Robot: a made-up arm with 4 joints. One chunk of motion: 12 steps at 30 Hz.
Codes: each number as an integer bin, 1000 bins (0 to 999) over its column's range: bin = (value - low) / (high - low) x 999, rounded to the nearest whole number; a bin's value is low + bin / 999 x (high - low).
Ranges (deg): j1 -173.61..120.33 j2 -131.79..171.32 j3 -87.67..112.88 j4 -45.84..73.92
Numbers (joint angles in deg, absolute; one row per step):
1: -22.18 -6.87 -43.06 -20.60
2: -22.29 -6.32 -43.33 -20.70
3: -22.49 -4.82 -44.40 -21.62
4: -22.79 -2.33 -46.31 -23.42
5: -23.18 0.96 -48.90 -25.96
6: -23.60 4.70 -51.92 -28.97
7: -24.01 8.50 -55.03 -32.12
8: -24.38 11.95 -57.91 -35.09
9: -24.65 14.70 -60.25 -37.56
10: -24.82 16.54 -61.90 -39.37
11: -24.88 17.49 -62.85 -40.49
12: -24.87 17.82 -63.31 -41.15
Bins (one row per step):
1: 515 412 222 211
2: 514 414 221 210
3: 514 418 216 202
4: 513 427 206 187
5: 511 438 193 166
6: 510 450 178 141
7: 508 462 163 114
8: 507 474 148 90
9: 506 483 137 69
10: 506 489 128 54
11: 505 492 124 45
12: 506 493 121 39

